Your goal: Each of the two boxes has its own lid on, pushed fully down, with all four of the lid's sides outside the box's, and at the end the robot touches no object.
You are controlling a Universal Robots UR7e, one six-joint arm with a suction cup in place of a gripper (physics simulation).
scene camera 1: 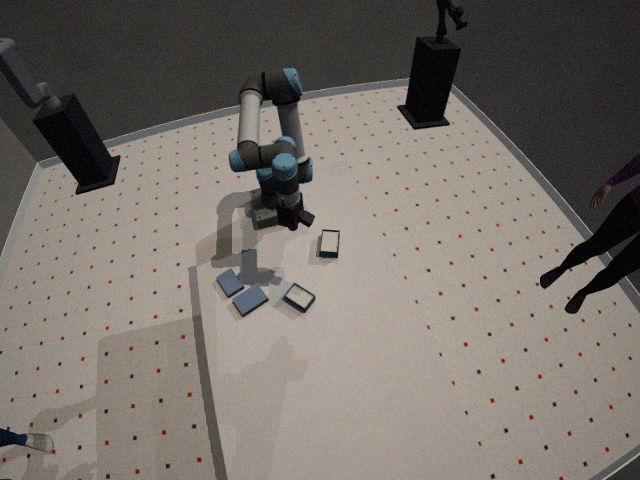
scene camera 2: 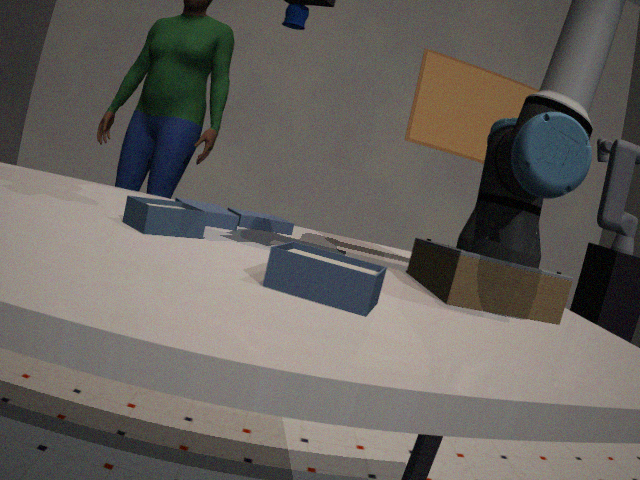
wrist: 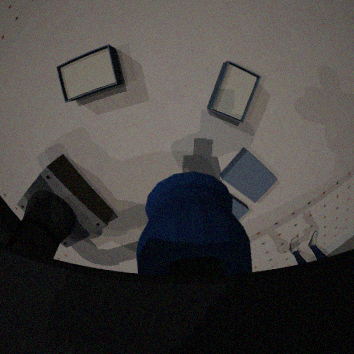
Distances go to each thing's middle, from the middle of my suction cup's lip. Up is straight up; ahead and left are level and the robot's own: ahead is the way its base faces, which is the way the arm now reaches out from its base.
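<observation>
You'd find my suction cup a fair way to the left of the larger blue-grey lid (scene camera 2: pixel 218 217), a little short of it and far above it. And there's a smaller blue-grey lid (scene camera 2: pixel 247 219) that's 32 cm to the right of my suction cup, 3 cm behind it and 35 cm below it.
</observation>
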